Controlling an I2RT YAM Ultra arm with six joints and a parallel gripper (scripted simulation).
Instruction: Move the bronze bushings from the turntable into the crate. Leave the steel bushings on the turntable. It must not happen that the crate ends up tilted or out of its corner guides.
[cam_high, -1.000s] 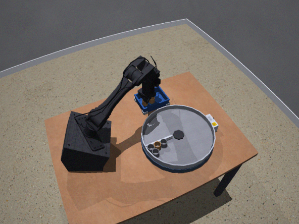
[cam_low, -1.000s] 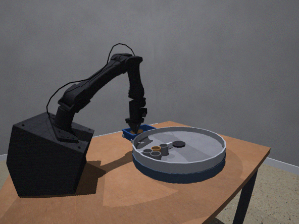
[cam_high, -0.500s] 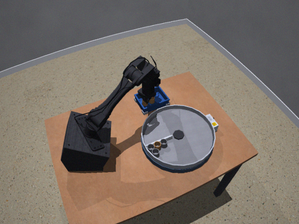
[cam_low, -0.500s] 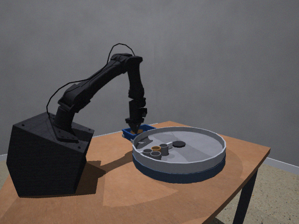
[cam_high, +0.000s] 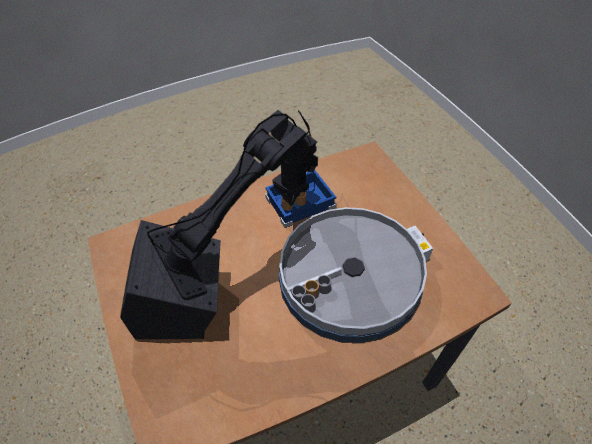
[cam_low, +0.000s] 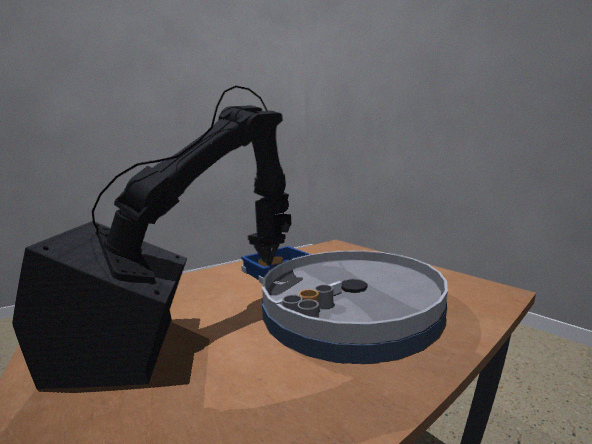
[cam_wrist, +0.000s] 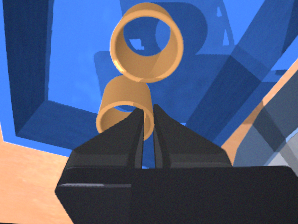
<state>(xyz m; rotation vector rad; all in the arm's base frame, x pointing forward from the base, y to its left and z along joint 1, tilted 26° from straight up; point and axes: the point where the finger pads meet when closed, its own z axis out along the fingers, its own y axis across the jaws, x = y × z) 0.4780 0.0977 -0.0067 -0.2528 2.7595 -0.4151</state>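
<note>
My gripper is now 50 mm short of the blue crate, 20 mm above it and 10 mm to the right of it. From my hand the other things lie so: grey turntable: 320 mm to the right, 30 mm behind, 10 mm above.
</note>
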